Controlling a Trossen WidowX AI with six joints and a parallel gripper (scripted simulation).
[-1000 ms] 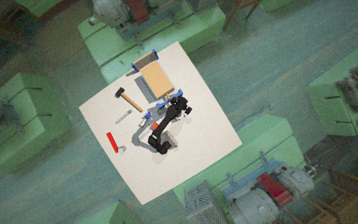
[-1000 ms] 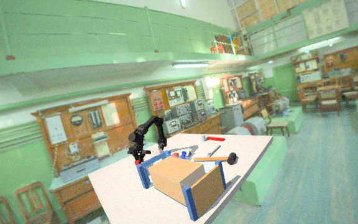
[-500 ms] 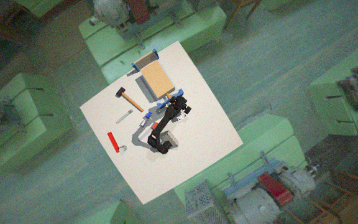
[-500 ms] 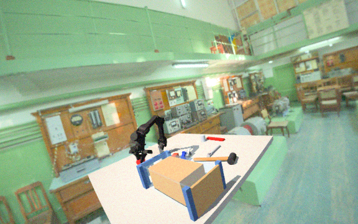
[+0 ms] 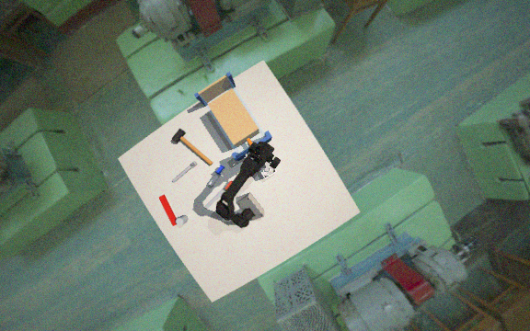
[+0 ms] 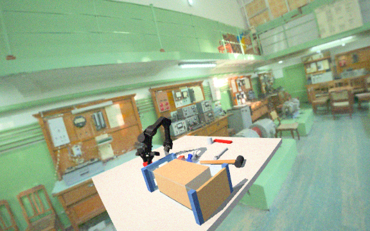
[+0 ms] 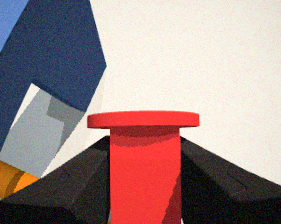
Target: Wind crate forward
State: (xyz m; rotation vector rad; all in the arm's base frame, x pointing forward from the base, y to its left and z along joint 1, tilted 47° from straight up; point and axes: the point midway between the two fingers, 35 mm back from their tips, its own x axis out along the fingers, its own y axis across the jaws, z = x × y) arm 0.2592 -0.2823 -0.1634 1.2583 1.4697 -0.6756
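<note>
Now: the blue steel frame 7 cm ahead of my gripper tip, 6 cm to the left of it and 3 cm below it. Also, from my gripper tip: red knob 2 cm to the left, 1 cm behind; then winch 11 cm behind, 10 cm below, 6 cm to the left; then clear-panelled cubby 31 cm ahead, 5 cm to the left, 2 cm below.
</note>
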